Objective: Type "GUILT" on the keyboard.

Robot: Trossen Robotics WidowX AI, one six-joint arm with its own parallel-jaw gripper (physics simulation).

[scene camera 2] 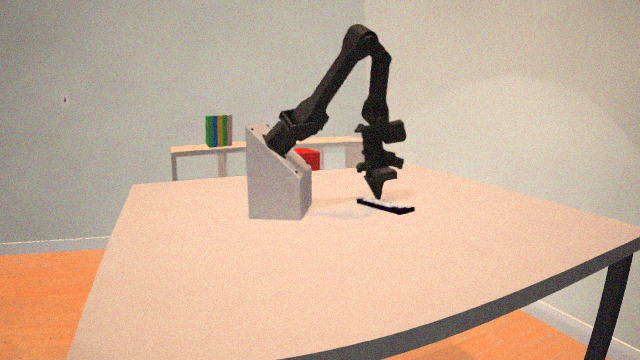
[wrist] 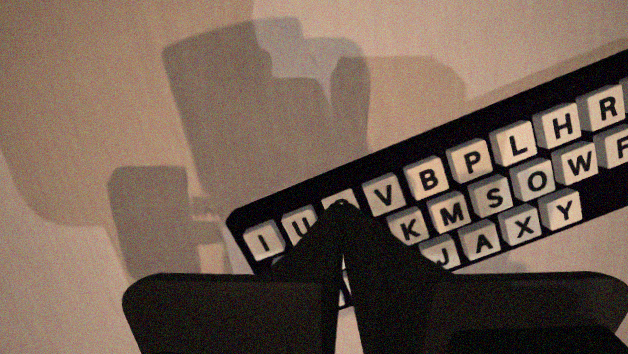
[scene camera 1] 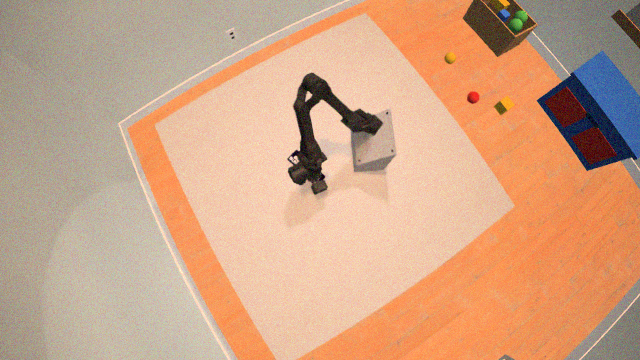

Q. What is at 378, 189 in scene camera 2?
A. My gripper.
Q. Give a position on a l key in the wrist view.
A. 514, 142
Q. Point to an i key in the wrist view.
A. At 264, 240
